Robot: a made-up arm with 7 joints.
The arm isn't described. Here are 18 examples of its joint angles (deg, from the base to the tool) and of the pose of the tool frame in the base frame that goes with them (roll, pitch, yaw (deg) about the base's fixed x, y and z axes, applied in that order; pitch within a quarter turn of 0, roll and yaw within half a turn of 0; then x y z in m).
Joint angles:
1: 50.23 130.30 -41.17 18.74 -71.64 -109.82 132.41
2: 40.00 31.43 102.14 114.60 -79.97 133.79 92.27
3: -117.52 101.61 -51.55 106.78 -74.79 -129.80 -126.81
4: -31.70 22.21 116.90 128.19 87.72 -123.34 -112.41
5: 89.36 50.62 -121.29 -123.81 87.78 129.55 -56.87
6: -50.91 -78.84 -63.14 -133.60 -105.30 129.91 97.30
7: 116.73 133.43 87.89 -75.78 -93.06 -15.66 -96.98
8: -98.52 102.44 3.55 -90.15 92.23 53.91 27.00
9: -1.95 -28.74 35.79 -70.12 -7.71 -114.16 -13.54
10: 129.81 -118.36 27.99 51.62 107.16 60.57 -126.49
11: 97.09 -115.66 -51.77 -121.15 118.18 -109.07 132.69
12: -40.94 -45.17 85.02 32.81 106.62 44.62 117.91
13: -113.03 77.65 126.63 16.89 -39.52 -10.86 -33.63
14: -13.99 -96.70 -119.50 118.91 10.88 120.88 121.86
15: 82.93 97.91 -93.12 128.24 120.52 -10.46 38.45
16: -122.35 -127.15 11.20 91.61 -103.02 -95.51 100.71
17: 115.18 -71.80 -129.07 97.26 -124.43 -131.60 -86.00
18: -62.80 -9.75 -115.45 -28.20 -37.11 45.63 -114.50
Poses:
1: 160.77 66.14 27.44 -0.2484 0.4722 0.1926
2: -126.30 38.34 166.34 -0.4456 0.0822 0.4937
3: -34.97 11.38 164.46 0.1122 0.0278 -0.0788
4: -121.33 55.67 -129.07 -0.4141 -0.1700 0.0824
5: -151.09 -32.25 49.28 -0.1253 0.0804 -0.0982
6: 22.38 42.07 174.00 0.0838 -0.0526 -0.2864
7: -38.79 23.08 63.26 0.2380 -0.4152 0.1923
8: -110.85 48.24 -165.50 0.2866 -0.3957 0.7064
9: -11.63 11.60 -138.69 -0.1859 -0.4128 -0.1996
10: 114.04 21.19 176.58 0.6623 -0.0851 0.3699
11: 166.33 3.24 -24.74 0.4570 0.5339 -0.0077
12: -157.19 -73.89 42.18 -0.5385 -0.4333 -0.5881
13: 128.25 56.04 -99.98 0.0470 -0.1824 0.9581
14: -19.57 0.84 4.70 -0.3266 -0.0562 -0.4998
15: -49.28 43.68 117.62 -0.1329 -0.1426 0.6522
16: -11.16 32.68 15.99 0.0433 -0.5660 0.1566
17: 17.38 -0.79 -155.33 0.1765 -0.2705 -0.4161
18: 135.48 33.23 -67.04 0.0161 0.1232 0.4252
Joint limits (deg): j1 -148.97..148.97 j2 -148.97..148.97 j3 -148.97..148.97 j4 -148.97..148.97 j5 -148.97..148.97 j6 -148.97..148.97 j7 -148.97..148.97
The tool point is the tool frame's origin. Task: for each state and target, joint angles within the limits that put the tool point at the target. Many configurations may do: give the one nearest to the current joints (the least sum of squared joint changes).
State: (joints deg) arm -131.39 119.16 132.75 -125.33 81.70 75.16 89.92
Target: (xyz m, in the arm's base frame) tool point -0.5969 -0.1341 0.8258
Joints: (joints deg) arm -101.26 142.47 97.96 -68.95 64.08 71.47 117.25
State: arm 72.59 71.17 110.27 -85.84 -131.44 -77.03 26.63
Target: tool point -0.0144 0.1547 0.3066
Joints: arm 102.43 108.44 122.99 -118.00 -106.63 -108.96 47.63
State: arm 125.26 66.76 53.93 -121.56 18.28 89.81 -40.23
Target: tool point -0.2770 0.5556 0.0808
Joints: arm 143.35 17.59 58.00 -138.59 39.80 97.97 -32.17
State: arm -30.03 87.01 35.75 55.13 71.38 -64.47 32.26
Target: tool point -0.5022 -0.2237 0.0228
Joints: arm -22.79 83.38 30.92 55.66 71.06 -59.24 30.08
